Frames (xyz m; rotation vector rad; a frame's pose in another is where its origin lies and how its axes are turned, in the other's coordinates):
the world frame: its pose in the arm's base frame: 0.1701 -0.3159 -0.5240 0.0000 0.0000 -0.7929
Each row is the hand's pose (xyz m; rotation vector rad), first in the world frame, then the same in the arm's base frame.
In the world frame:
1: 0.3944 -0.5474 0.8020 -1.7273 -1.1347 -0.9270
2: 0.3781 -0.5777 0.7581 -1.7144 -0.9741 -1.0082
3: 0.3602 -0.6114 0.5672 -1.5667 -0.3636 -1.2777
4: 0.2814 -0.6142 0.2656 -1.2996 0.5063 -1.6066
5: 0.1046 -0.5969 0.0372 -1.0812 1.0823 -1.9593
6: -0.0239 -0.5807 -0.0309 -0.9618 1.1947 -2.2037
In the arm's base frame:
1: 0.0569 -0.9810 0.2780 -2.2130 -0.4136 -1.3781
2: 0.0239 -0.9907 0.2341 -2.1471 -0.2594 -1.4888
3: -0.0127 -1.0016 0.0432 -1.7787 0.3024 -1.8601
4: -0.0700 -0.9474 -0.2584 -1.1567 1.1170 -2.2347
5: -0.1817 -0.8093 -0.4868 -0.6893 1.6845 -2.5387
6: -0.2604 -0.7064 -0.5549 0.4567 -1.5802 2.4385

